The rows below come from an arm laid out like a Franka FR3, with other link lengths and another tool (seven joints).
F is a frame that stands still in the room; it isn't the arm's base.
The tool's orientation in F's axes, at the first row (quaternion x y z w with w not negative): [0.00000 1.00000 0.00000 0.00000]
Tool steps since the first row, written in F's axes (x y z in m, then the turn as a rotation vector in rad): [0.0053 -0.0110 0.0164 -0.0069 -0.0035 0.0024]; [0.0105 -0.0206 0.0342 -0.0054 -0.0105 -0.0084]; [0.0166 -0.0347 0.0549 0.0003 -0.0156 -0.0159]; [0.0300 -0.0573 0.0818 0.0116 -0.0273 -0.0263]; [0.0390 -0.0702 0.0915 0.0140 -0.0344 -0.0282]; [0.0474 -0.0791 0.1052 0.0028 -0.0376 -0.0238]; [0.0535 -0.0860 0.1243 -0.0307 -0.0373 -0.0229]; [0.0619 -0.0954 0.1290 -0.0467 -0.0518 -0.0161]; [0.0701 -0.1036 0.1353 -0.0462 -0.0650 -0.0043]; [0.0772 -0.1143 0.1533 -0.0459 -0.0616 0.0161]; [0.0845 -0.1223 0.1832 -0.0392 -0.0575 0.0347]
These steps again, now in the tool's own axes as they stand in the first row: [-0.0053 -0.0110 -0.0164 0.0069 -0.0035 -0.0024]; [-0.0105 -0.0206 -0.0342 0.0054 -0.0105 0.0084]; [-0.0166 -0.0347 -0.0549 -0.0003 -0.0156 0.0159]; [-0.0300 -0.0573 -0.0818 -0.0116 -0.0273 0.0263]; [-0.0390 -0.0702 -0.0915 -0.0140 -0.0344 0.0282]; [-0.0474 -0.0791 -0.1052 -0.0028 -0.0376 0.0238]; [-0.0535 -0.0860 -0.1243 0.0307 -0.0373 0.0229]; [-0.0619 -0.0954 -0.1290 0.0467 -0.0518 0.0161]; [-0.0701 -0.1036 -0.1353 0.0462 -0.0650 0.0043]; [-0.0772 -0.1143 -0.1533 0.0459 -0.0616 -0.0161]; [-0.0845 -0.1223 -0.1832 0.0392 -0.0575 -0.0347]
